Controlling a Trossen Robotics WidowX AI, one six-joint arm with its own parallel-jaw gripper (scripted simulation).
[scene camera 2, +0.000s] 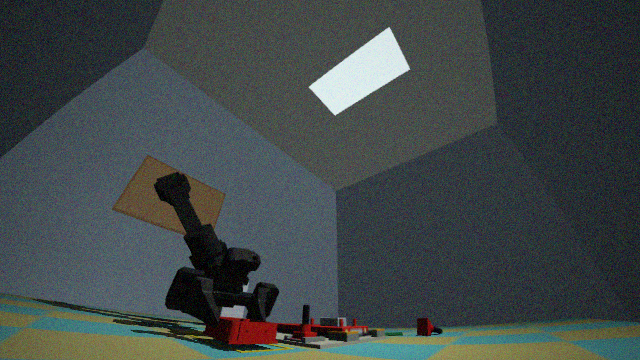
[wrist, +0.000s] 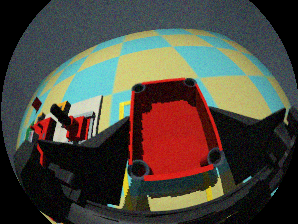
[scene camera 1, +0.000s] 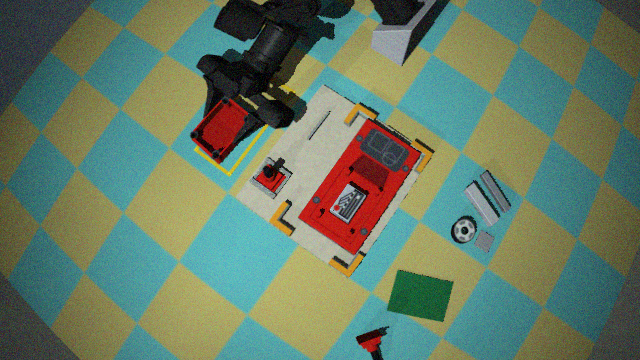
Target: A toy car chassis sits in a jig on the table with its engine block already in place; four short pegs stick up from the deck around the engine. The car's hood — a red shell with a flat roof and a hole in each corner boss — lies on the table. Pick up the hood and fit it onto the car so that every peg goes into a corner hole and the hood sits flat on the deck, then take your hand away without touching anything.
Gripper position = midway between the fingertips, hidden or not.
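The gripper (scene camera 2: 242, 326), which you'd also find in scene camera 1 as the gripper (scene camera 1: 219, 130) and in the wrist view as the gripper (wrist: 170, 116), is carrying a red hood. That's the hood (scene camera 1: 214, 134), and it's there in the wrist view too, the hood (wrist: 172, 134). There's also a jig (scene camera 1: 306, 152), and there's a grey engine block (scene camera 1: 350, 200).
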